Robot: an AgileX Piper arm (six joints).
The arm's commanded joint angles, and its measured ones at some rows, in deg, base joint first. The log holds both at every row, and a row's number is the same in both.
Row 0, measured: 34.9, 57.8, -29.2, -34.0, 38.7, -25.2
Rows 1 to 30, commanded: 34.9, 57.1, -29.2, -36.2, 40.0, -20.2; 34.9, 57.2, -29.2, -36.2, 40.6, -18.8; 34.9, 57.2, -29.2, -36.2, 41.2, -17.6; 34.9, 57.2, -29.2, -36.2, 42.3, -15.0; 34.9, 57.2, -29.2, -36.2, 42.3, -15.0; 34.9, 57.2, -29.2, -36.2, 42.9, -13.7; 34.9, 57.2, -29.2, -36.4, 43.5, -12.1; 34.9, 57.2, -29.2, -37.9, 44.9, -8.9; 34.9, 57.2, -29.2, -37.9, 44.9, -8.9; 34.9, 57.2, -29.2, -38.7, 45.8, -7.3; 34.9, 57.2, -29.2, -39.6, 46.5, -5.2; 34.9, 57.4, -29.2, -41.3, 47.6, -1.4; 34.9, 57.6, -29.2, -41.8, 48.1, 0.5; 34.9, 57.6, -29.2, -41.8, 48.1, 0.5; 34.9, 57.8, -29.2, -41.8, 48.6, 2.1; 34.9, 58.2, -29.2, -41.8, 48.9, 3.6; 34.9, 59.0, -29.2, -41.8, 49.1, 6.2; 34.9, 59.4, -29.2, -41.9, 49.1, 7.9; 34.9, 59.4, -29.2, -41.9, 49.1, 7.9; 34.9, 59.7, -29.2, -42.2, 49.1, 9.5; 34.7, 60.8, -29.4, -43.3, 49.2, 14.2; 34.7, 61.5, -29.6, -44.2, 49.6, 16.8; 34.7, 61.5, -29.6, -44.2, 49.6, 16.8; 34.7, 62.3, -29.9, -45.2, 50.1, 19.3; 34.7, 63.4, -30.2, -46.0, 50.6, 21.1; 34.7, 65.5, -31.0, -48.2, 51.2, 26.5; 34.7, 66.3, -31.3, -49.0, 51.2, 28.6; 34.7, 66.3, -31.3, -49.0, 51.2, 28.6; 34.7, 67.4, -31.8, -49.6, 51.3, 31.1; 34.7, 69.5, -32.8, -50.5, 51.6, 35.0
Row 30, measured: 34.9, 67.2, -31.3, -46.4, 50.7, 28.9
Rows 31 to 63, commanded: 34.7, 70.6, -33.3, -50.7, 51.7, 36.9; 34.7, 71.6, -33.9, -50.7, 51.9, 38.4; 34.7, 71.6, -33.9, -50.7, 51.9, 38.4; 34.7, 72.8, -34.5, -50.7, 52.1, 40.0; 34.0, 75.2, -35.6, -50.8, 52.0, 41.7; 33.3, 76.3, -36.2, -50.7, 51.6, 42.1; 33.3, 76.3, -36.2, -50.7, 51.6, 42.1; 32.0, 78.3, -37.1, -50.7, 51.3, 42.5; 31.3, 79.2, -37.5, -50.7, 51.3, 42.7; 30.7, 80.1, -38.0, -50.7, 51.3, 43.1; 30.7, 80.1, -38.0, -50.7, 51.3, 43.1; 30.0, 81.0, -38.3, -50.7, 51.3, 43.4; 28.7, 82.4, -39.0, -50.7, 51.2, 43.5; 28.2, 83.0, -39.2, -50.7, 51.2, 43.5; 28.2, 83.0, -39.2, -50.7, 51.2, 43.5; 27.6, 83.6, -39.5, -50.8, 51.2, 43.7; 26.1, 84.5, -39.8, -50.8, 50.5, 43.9; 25.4, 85.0, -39.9, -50.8, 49.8, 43.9; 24.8, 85.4, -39.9, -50.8, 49.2, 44.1; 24.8, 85.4, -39.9, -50.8, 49.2, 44.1; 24.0, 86.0, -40.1, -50.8, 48.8, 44.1; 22.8, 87.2, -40.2, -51.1, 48.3, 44.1; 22.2, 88.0, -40.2, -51.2, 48.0, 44.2; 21.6, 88.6, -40.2, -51.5, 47.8, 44.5; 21.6, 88.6, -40.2, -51.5, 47.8, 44.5; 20.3, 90.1, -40.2, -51.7, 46.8, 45.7; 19.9, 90.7, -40.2, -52.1, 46.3, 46.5; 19.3, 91.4, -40.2, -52.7, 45.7, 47.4; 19.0, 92.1, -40.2, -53.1, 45.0, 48.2; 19.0, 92.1, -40.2, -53.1, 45.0, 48.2; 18.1, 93.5, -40.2, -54.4, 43.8, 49.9; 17.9, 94.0, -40.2, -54.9, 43.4, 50.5; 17.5, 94.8, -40.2, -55.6, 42.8, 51.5
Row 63, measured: 18.5, 93.3, -39.8, -51.9, 43.3, 49.0
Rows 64 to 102, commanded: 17.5, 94.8, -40.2, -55.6, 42.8, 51.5; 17.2, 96.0, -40.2, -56.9, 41.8, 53.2; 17.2, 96.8, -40.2, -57.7, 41.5, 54.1; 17.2, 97.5, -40.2, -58.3, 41.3, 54.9; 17.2, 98.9, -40.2, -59.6, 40.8, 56.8; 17.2, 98.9, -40.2, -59.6, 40.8, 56.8; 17.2, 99.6, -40.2, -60.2, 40.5, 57.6; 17.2, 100.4, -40.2, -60.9, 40.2, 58.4; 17.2, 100.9, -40.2, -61.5, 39.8, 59.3; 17.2, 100.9, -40.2, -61.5, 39.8, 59.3; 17.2, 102.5, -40.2, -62.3, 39.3, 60.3; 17.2, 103.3, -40.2, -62.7, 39.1, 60.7; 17.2, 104.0, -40.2, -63.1, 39.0, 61.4; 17.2, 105.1, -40.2, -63.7, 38.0, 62.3; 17.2, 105.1, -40.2, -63.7, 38.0, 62.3; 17.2, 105.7, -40.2, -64.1, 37.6, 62.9; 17.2, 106.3, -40.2, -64.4, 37.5, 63.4; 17.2, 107.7, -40.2, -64.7, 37.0, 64.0; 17.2, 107.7, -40.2, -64.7, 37.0, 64.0; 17.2, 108.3, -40.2, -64.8, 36.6, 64.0; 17.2, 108.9, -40.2, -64.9, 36.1, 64.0; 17.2, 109.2, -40.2, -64.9, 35.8, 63.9; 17.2, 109.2, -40.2, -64.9, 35.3, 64.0; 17.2, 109.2, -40.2, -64.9, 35.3, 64.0; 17.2, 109.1, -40.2, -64.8, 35.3, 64.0; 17.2, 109.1, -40.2, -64.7, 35.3, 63.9; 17.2, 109.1, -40.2, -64.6, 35.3, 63.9; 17.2, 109.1, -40.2, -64.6, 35.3, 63.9; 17.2, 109.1, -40.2, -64.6, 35.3, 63.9; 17.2, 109.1, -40.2, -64.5, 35.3, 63.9; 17.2, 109.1, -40.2, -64.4, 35.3, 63.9; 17.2, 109.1, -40.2, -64.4, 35.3, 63.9; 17.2, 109.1, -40.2, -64.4, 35.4, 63.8; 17.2, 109.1, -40.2, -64.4, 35.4, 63.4; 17.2, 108.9, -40.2, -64.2, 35.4, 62.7; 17.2, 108.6, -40.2, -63.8, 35.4, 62.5; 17.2, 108.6, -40.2, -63.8, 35.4, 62.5; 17.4, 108.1, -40.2, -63.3, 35.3, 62.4; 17.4, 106.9, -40.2, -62.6, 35.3, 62.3
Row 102, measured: 17.3, 108.3, -40.1, -63.7, 35.9, 62.9
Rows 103 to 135, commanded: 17.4, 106.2, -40.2, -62.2, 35.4, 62.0; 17.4, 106.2, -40.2, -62.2, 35.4, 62.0; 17.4, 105.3, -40.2, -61.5, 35.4, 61.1; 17.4, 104.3, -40.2, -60.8, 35.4, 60.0; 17.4, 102.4, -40.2, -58.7, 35.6, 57.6; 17.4, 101.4, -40.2, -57.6, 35.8, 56.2; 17.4, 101.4, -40.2, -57.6, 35.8, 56.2; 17.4, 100.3, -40.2, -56.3, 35.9, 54.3; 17.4, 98.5, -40.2, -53.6, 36.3, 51.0; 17.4, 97.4, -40.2, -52.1, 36.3, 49.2; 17.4, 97.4, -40.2, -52.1, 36.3, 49.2; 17.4, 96.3, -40.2, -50.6, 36.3, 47.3; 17.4, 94.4, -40.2, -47.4, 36.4, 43.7; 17.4, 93.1, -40.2, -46.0, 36.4, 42.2; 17.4, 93.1, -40.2, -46.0, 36.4, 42.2; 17.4, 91.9, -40.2, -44.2, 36.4, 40.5; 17.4, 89.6, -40.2, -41.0, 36.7, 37.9; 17.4, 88.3, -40.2, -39.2, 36.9, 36.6; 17.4, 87.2, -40.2, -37.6, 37.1, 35.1; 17.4, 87.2, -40.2, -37.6, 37.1, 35.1; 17.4, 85.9, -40.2, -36.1, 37.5, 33.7; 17.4, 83.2, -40.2, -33.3, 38.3, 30.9; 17.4, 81.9, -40.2, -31.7, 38.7, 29.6; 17.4, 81.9, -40.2, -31.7, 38.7, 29.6; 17.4, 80.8, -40.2, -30.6, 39.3, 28.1; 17.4, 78.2, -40.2, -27.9, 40.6, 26.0; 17.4, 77.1, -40.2, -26.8, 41.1, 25.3; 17.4, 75.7, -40.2, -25.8, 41.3, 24.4; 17.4, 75.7, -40.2, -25.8, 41.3, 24.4; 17.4, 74.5, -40.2, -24.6, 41.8, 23.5; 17.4, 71.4, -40.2, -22.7, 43.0, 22.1; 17.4, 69.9, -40.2, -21.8, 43.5, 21.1; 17.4, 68.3, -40.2, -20.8, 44.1, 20.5
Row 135, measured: 17.3, 72.2, -40.0, -23.3, 42.1, 23.3
